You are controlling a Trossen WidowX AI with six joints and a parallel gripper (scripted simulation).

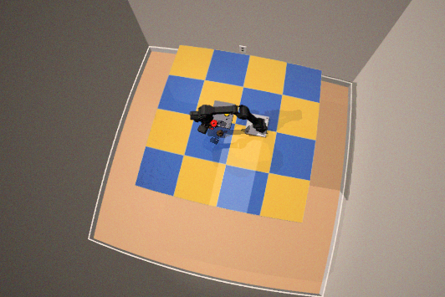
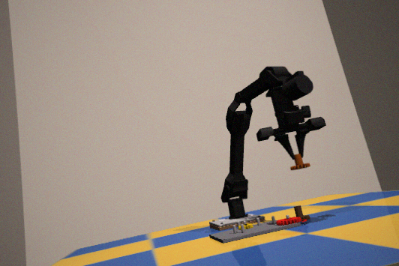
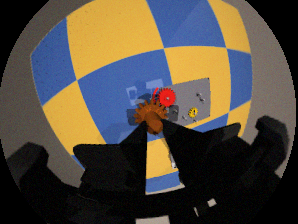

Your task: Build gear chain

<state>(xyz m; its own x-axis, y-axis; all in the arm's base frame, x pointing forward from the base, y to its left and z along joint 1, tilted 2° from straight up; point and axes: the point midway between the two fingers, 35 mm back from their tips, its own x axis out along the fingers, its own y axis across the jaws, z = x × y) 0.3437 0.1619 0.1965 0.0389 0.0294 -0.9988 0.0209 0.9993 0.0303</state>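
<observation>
My gripper tip is 70 mm to the left of the red gear and 150 mm above it. Round my gripper tip: red arrow: 10 mm ahead, 30 mm to the right, 160 mm below; yellow gear: 60 mm behind, 180 mm to the right, 150 mm below; orange gear: 10 mm below.
</observation>
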